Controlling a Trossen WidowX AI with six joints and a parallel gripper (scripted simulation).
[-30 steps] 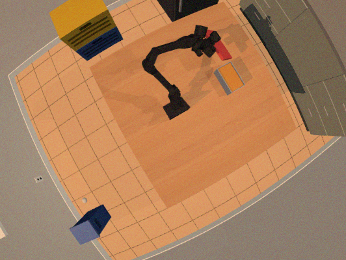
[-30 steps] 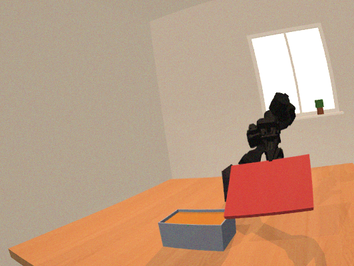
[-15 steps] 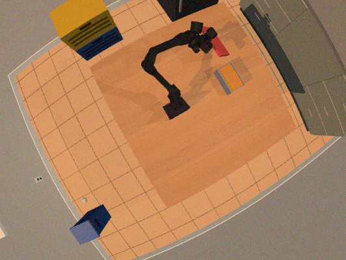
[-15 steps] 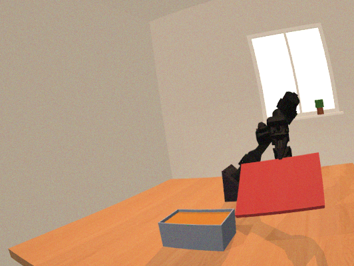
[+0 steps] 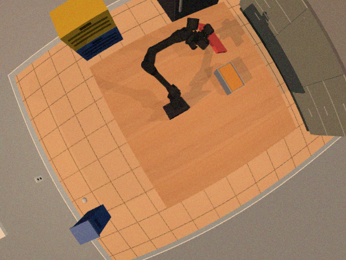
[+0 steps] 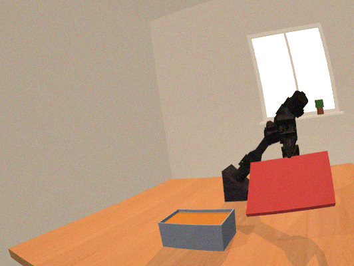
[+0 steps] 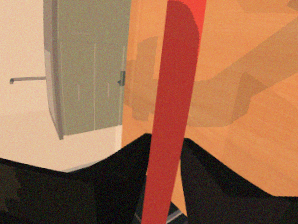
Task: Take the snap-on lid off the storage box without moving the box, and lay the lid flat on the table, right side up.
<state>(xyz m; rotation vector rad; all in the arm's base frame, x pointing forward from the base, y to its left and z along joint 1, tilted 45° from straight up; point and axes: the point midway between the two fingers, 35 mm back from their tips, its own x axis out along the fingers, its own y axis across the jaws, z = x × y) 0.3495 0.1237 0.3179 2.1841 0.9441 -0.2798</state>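
My gripper tip is now 6 cm short of the red lid, 5 cm above it and 1 cm to the right of it. From my gripper tip the other things lie so: grey-blue storage box (29 cm to the right, 19 cm below, 9 cm ahead).
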